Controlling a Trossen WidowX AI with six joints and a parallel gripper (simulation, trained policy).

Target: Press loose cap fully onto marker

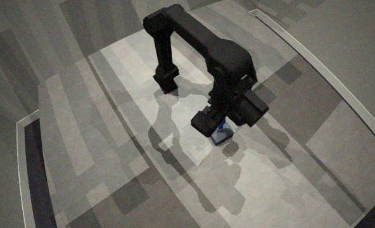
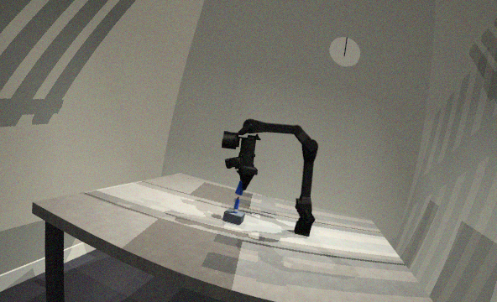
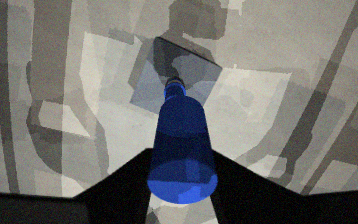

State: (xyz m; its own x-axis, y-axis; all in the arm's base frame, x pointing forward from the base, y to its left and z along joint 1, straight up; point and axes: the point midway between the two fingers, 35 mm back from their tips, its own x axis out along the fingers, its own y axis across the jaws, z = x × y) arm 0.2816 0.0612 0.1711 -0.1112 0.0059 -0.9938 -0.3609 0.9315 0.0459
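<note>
The dark holder block lies 10 mm ahead of my gripper tip, 10 mm to the left of it and 120 mm below it. Round my gripper tip: blue cap: 10 mm ahead.
</note>
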